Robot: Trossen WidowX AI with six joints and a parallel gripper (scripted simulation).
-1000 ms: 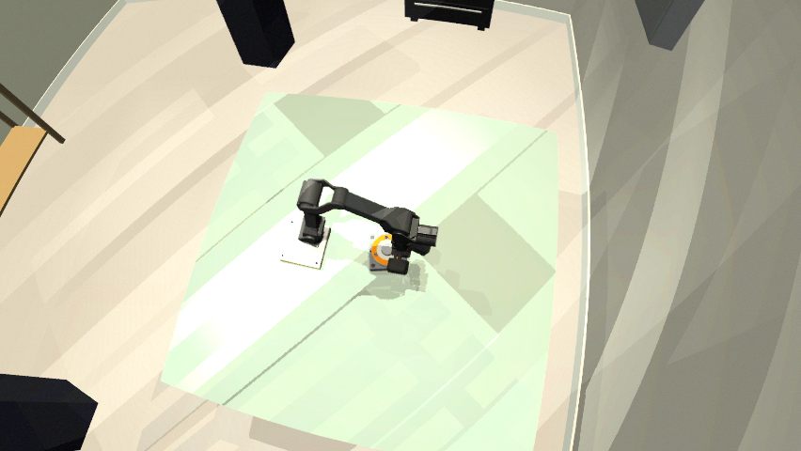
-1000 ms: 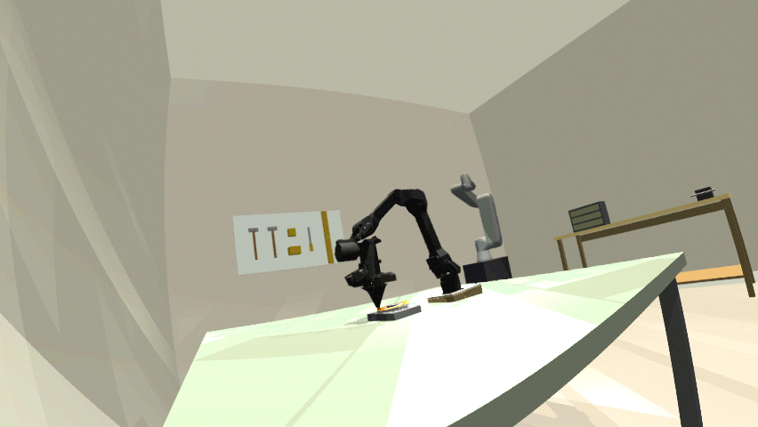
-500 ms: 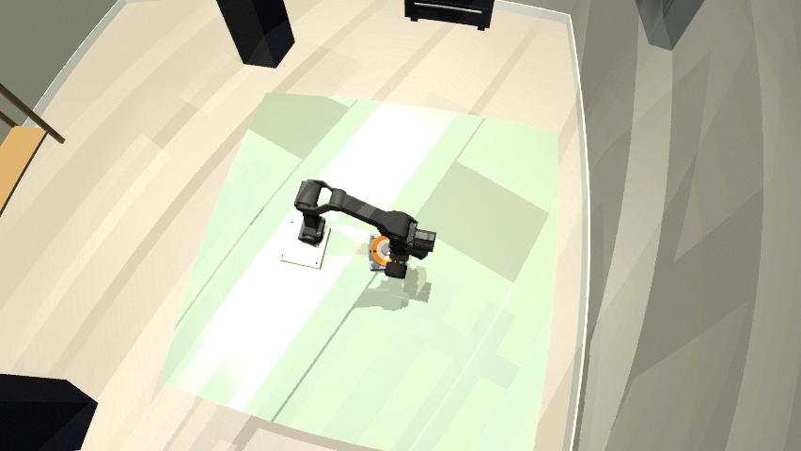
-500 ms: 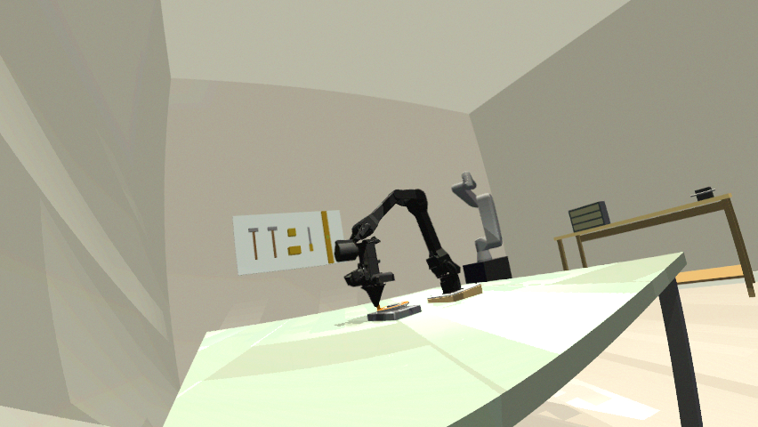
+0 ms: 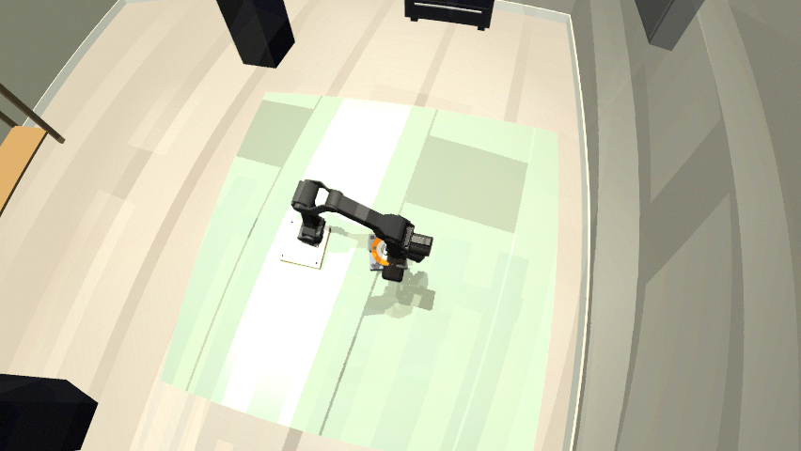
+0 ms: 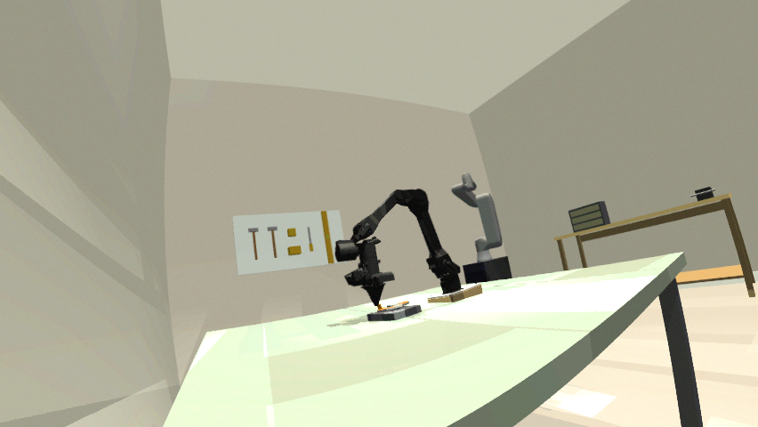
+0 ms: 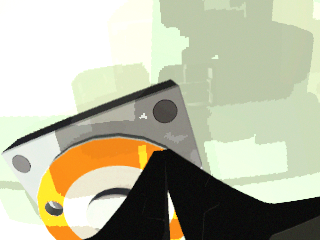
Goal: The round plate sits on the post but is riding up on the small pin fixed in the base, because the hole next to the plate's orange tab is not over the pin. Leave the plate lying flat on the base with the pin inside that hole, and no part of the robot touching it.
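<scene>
Right now the round plate is 3 cm behind my gripper tip, 1 cm to the left of it and 1 cm below it. From my gripper tip the other things lie so: base: 5 cm behind, 3 cm to the left, 2 cm below.
</scene>
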